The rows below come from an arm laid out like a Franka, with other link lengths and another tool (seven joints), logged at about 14 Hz.
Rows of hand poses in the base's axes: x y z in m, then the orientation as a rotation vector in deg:
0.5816, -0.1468, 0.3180, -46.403, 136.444, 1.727
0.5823, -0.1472, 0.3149, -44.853, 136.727, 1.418
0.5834, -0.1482, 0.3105, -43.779, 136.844, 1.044
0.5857, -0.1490, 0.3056, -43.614, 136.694, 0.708
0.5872, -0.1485, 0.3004, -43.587, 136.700, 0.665
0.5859, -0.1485, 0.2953, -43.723, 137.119, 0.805
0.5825, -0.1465, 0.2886, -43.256, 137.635, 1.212
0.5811, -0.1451, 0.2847, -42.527, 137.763, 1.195
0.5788, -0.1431, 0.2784, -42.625, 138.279, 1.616
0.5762, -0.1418, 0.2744, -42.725, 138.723, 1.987
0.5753, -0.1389, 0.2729, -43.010, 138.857, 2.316
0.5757, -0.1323, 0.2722, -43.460, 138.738, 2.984
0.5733, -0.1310, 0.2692, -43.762, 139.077, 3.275
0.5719, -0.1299, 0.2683, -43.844, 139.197, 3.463
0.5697, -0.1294, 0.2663, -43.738, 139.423, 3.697
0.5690, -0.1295, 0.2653, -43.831, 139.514, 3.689
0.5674, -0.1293, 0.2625, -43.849, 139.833, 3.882
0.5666, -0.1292, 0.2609, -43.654, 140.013, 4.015
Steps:
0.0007, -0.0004, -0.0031, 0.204, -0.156, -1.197
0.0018, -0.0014, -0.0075, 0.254, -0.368, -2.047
0.0041, -0.0022, -0.0124, 0.112, -0.622, -2.207
0.0056, -0.0017, -0.0176, 0.090, -0.632, -2.237
0.0043, -0.0017, -0.0227, 0.041, -0.183, -2.201
0.0009, 0.0003, -0.0294, 0.335, 0.293, -2.537
-0.0005, 0.0017, -0.0333, 0.516, 0.256, -3.069
-0.0028, 0.0037, -0.0396, 0.644, 0.855, -3.013
-0.0054, 0.0050, -0.0436, 0.753, 1.375, -2.951
-0.0063, 0.0079, -0.0451, 0.855, 1.637, -2.708
-0.0059, 0.0145, -0.0458, 1.196, 1.783, -2.220
-0.0083, 0.0158, -0.0488, 1.213, 2.230, -2.019
-0.0097, 0.0169, -0.0497, 1.284, 2.405, -1.945
-0.0119, 0.0174, -0.0517, 1.416, 2.649, -2.011
-0.0126, 0.0173, -0.0527, 1.359, 2.750, -1.969
-0.0142, 0.0175, -0.0555, 1.402, 3.096, -1.980
-0.0150, 0.0176, -0.0571, 1.505, 3.255, -2.120

